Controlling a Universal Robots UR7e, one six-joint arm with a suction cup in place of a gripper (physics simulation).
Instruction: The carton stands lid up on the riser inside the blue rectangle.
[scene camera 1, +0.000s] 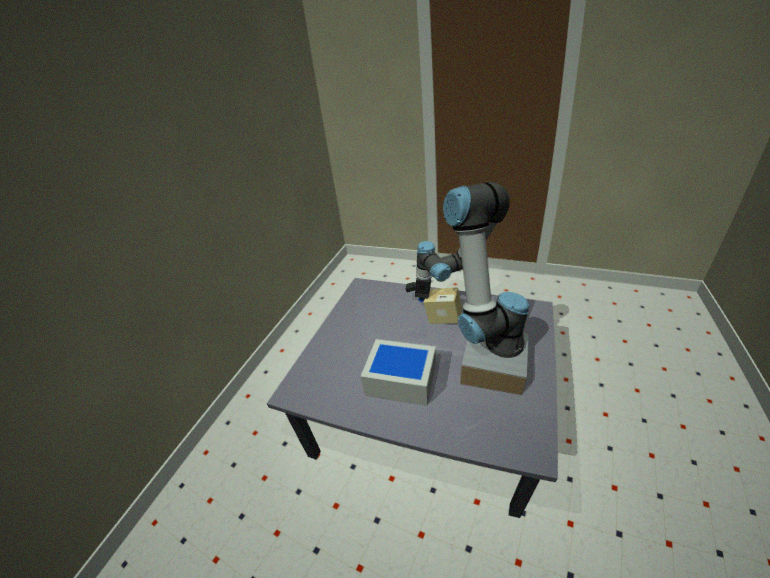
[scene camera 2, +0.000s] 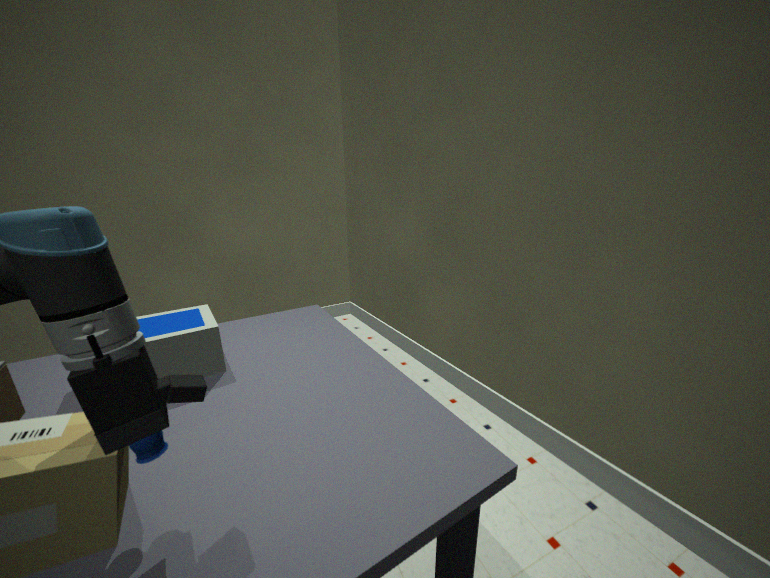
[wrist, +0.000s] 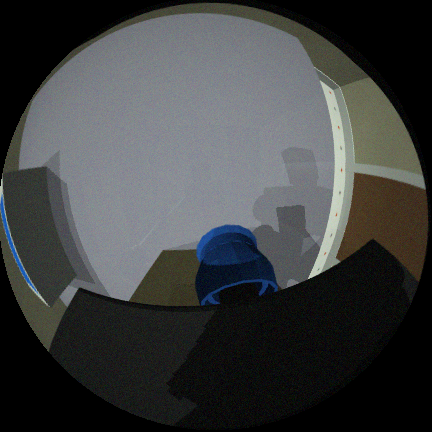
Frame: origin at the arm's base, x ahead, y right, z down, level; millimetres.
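Seen in the pictures: end effector, tool point: (scene camera 1: 422, 299) (scene camera 2: 152, 452) (wrist: 227, 251); arm's base, origin of the base link: (scene camera 1: 504, 343).
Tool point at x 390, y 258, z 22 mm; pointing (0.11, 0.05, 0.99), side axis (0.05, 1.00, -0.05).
Note:
Offsets run from my tool point to a thing's top centre. Level surfaces: height alone.
The tan carton @[dx -107, dy -20, dz -70 mm] (scene camera 1: 440, 312) (scene camera 2: 80, 497) (wrist: 160, 280) stands at the back of the table beside the arm, with a white barcode label on its upper face. My suction gripper (scene camera 1: 421, 299) (scene camera 2: 149, 459) (wrist: 227, 237) is shut, with nothing on its blue cup. The tilted cup is low beside the carton's end, its lip past the carton's edge. The black wrist block overlaps the carton's top corner in scene camera 2; contact is unclear. The pale riser @[dx +2, dy -431, dz -34 mm] (scene camera 1: 396, 390) (scene camera 2: 186, 358) (wrist: 32, 225) stands nearer the table front, with the blue rectangle @[dx +2, dy -431, dz -34 mm] (scene camera 1: 399, 361) (scene camera 2: 174, 322) on its top.
The table @[dz +86 mm] (scene camera 1: 329, 367) (scene camera 2: 342, 404) (wrist: 200, 100) carries these things. The arm's base stands on a pedestal (scene camera 1: 493, 378) to the right of the riser in scene camera 1. The table's far edge is close behind the carton.

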